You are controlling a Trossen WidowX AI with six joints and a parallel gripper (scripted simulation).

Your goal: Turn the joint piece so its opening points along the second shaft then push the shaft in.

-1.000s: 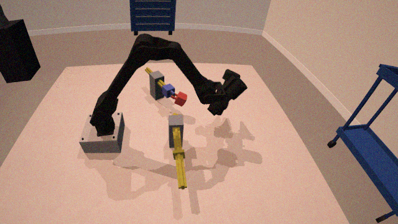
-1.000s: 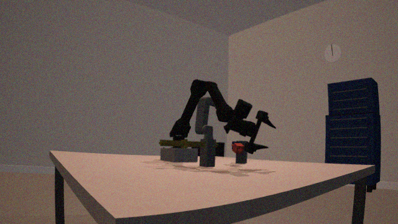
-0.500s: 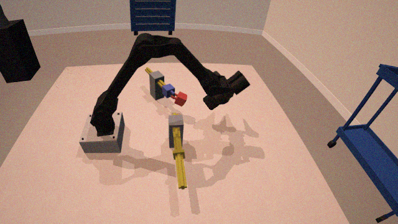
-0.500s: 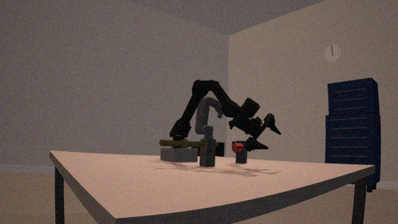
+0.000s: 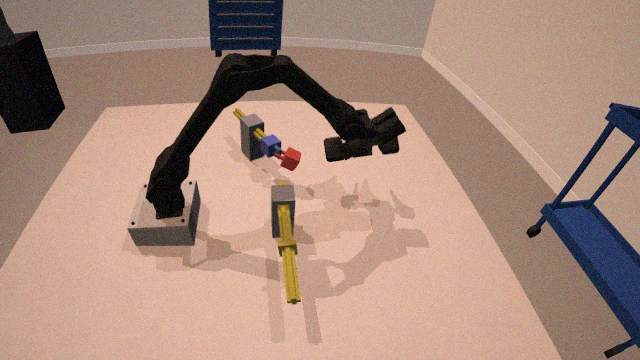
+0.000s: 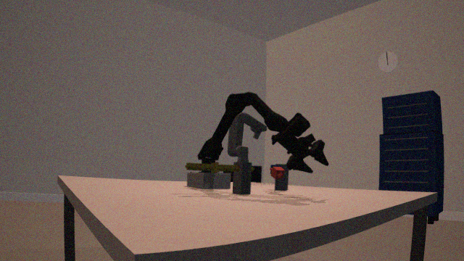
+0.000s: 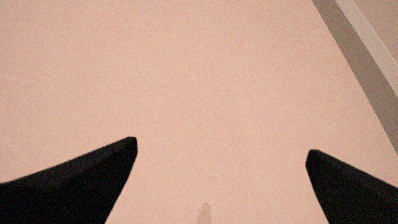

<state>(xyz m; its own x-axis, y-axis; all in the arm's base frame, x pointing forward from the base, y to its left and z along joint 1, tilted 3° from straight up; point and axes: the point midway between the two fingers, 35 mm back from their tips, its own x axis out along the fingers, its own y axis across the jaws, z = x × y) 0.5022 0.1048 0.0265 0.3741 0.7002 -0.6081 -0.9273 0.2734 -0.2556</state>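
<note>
Right now my gripper tip is 21 cm past the red piece and 2 cm above it.
</note>
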